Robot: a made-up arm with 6 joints.
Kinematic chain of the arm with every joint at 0, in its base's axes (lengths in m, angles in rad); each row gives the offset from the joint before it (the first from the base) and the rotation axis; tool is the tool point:
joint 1: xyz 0 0 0.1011 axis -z
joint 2: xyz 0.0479 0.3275 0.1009 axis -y
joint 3: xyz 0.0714 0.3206 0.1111 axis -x
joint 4: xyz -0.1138 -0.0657 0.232 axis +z
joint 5: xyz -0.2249 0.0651 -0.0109 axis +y
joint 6: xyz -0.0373 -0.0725 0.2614 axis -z
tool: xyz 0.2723 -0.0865 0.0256
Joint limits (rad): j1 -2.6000..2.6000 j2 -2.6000..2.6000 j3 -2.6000..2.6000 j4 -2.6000..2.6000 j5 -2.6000..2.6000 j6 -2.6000..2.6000
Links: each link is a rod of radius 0.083 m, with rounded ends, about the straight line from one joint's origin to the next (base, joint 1, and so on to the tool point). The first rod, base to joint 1, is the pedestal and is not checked.
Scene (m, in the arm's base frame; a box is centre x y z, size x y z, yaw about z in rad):
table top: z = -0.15
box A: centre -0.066 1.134 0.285 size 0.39 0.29 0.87 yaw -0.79
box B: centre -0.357 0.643 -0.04 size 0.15 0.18 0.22 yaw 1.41
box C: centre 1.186 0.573 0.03 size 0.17 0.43 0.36 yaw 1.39
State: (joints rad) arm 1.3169 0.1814 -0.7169 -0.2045 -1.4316 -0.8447
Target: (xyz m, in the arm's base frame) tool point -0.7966 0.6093 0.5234
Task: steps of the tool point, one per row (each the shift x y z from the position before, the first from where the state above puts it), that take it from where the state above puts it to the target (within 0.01 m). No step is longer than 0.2 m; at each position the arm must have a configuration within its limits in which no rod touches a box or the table.
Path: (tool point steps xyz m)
1: -0.1569 0.0622 0.0168
2: -0.1689 0.0226 0.0118
3: -0.1728 -0.0186 0.0064
4: -0.1688 -0.0614 0.0006
5: -0.1031 0.0130 -0.0205
6: -0.1137 0.0016 -0.0376
7: -0.1177 -0.0131 -0.0567
8: -0.1137 -0.0295 -0.0760

